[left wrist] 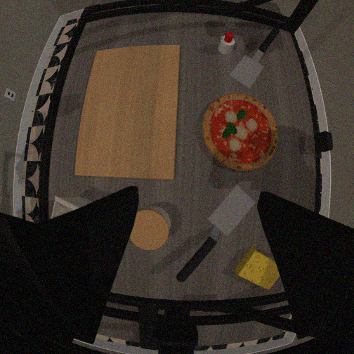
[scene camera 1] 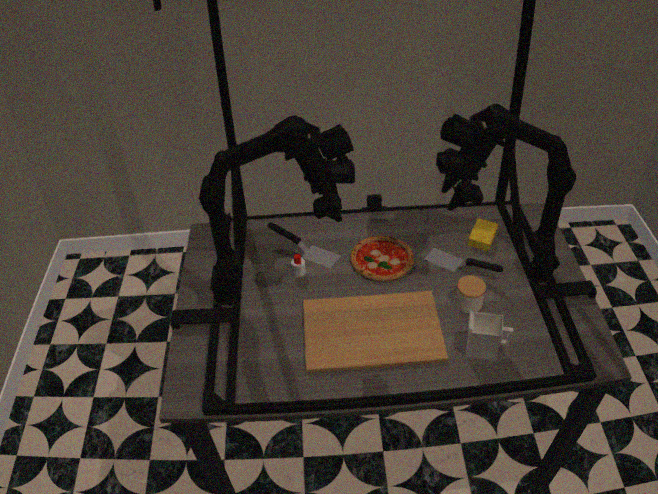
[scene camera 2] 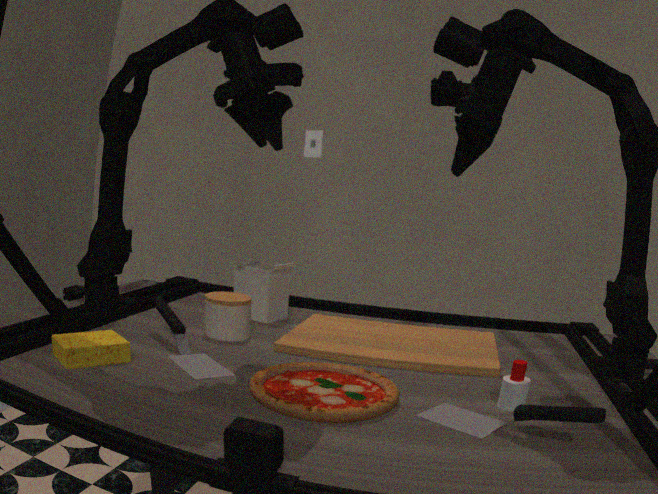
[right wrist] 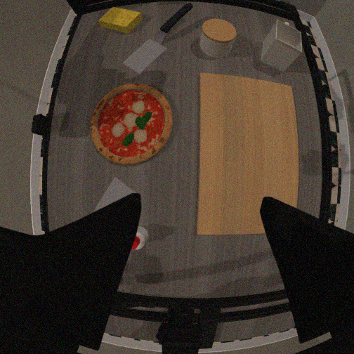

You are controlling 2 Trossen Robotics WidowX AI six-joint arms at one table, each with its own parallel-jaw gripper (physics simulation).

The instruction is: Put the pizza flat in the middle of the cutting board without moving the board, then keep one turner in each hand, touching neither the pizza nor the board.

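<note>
The pizza (scene camera 1: 382, 258) (scene camera 2: 325, 392) (left wrist: 240, 132) (right wrist: 132, 124) lies flat on the table, apart from the cutting board (scene camera 1: 374, 330) (scene camera 2: 390, 342) (left wrist: 129, 112) (right wrist: 249, 155). One turner (scene camera 1: 445, 259) (scene camera 2: 203, 366) (left wrist: 231, 210) (right wrist: 145, 56) lies on the table on the left arm's side of the pizza. The other turner (scene camera 1: 321, 256) (scene camera 2: 461, 419) (left wrist: 248, 70) lies on the right arm's side, partly hidden by a finger in the right wrist view. My left gripper (scene camera 1: 461, 201) (scene camera 2: 270, 146) (left wrist: 200, 197) and my right gripper (scene camera 1: 330, 215) (scene camera 2: 457, 172) (right wrist: 203, 203) are open, empty and high above the table.
A yellow sponge (scene camera 1: 482, 234) (scene camera 2: 91, 348) (left wrist: 258, 268) (right wrist: 120, 20), a lidded jar (scene camera 1: 471, 295) (scene camera 2: 227, 316) and a pale open container (scene camera 1: 484, 335) (scene camera 2: 261, 292) stand on the left arm's side. A red-capped bottle (scene camera 1: 298, 265) (scene camera 2: 513, 390) (left wrist: 227, 45) stands beside the right-side turner's blade.
</note>
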